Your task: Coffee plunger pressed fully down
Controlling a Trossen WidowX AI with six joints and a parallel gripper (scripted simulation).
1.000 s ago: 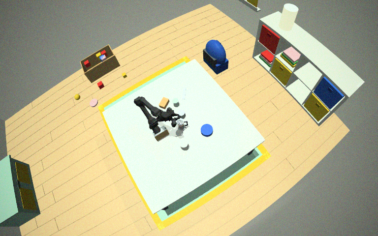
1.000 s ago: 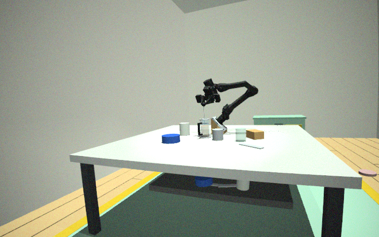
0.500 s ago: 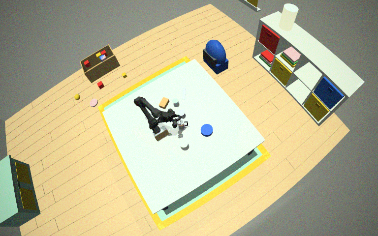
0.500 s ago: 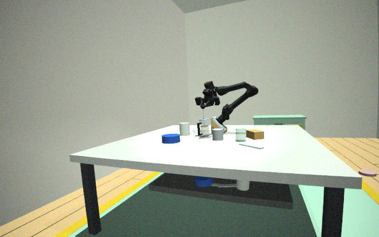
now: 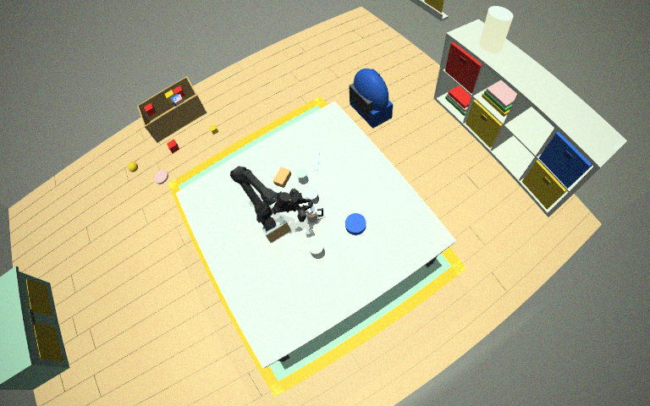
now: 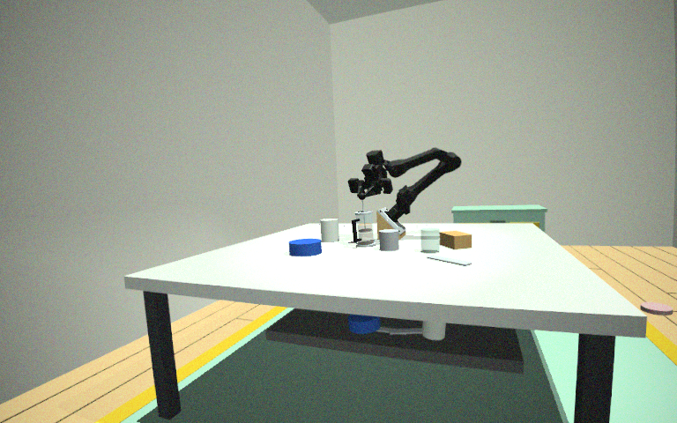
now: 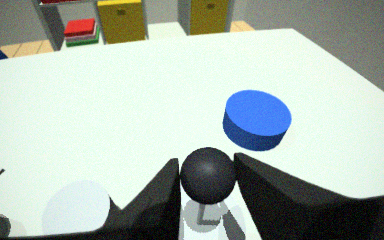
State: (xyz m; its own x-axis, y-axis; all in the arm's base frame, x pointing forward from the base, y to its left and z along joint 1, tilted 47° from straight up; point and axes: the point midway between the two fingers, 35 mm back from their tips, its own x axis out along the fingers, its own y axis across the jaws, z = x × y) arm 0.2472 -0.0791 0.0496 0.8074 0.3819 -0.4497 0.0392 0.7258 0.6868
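My gripper tip is 100 mm above the coffee press. Round my gripper tip: brown block (340 mm to the left, 170 mm below, 80 mm behind); then grey mug (160 mm below, 120 mm to the left, 30 mm ahead).
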